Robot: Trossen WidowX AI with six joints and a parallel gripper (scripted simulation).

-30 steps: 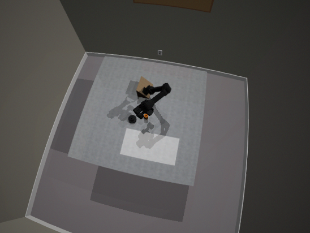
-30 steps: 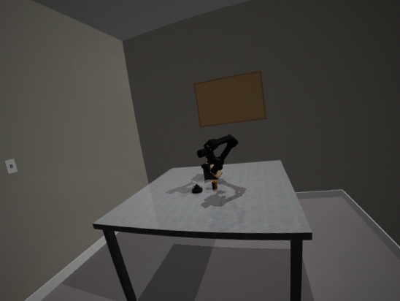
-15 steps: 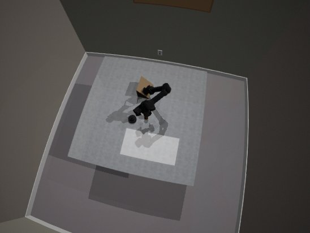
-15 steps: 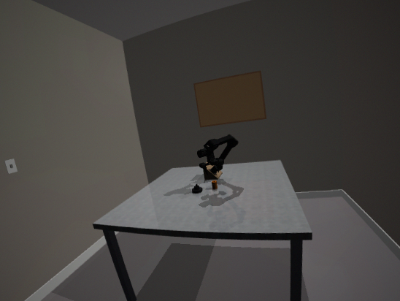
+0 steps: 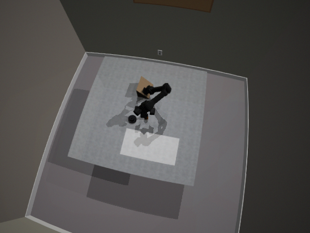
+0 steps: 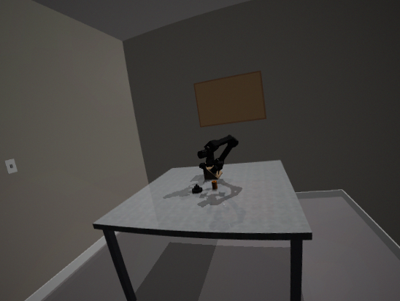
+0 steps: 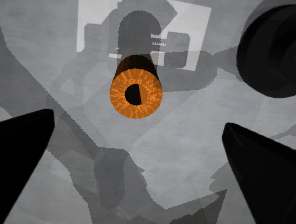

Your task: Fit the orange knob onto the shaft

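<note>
My gripper tip is now 90 mm above the orange knob. The rest, counted from my gripper tip: round pedestal: 130 mm to the right, 90 mm below, 60 mm ahead.
</note>
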